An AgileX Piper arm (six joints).
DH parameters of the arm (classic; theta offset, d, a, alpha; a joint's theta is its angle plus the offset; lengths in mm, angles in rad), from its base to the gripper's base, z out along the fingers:
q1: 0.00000 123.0 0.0 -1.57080
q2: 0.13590 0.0 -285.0 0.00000
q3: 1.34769 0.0 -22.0 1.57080
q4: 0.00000 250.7 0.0 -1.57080
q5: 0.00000 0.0 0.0 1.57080
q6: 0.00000 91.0 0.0 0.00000
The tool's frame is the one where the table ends.
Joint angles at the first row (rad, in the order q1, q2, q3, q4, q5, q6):
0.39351 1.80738 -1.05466 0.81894 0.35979 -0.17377
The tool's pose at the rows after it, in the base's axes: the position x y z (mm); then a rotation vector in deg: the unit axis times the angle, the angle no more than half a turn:
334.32, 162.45, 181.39, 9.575, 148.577, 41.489
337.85, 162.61, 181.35, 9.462, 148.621, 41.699
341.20, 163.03, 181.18, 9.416, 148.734, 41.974
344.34, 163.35, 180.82, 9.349, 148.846, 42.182
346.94, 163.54, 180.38, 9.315, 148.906, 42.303
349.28, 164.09, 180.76, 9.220, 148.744, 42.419
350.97, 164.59, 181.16, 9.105, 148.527, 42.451
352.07, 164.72, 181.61, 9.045, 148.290, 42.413
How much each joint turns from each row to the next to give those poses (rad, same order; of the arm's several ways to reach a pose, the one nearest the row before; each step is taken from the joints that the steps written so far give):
-0.00528 0.00871 -0.01362 0.00048 0.00630 -0.00419
-0.00458 0.01036 -0.01517 0.00054 0.00832 -0.00316
-0.00380 0.01060 -0.01518 0.00043 0.00900 -0.00121
-0.00356 0.01023 -0.01396 0.00000 0.00790 -0.00137
-0.00287 0.00854 -0.01108 -0.00002 0.00523 -0.00122
-0.00125 0.00620 -0.01056 -0.00003 0.00229 -0.00090
-0.00034 0.00411 -0.00740 0.00007 -0.00030 -0.00134
-0.00043 0.00185 -0.00419 -0.00005 -0.00184 -0.00123

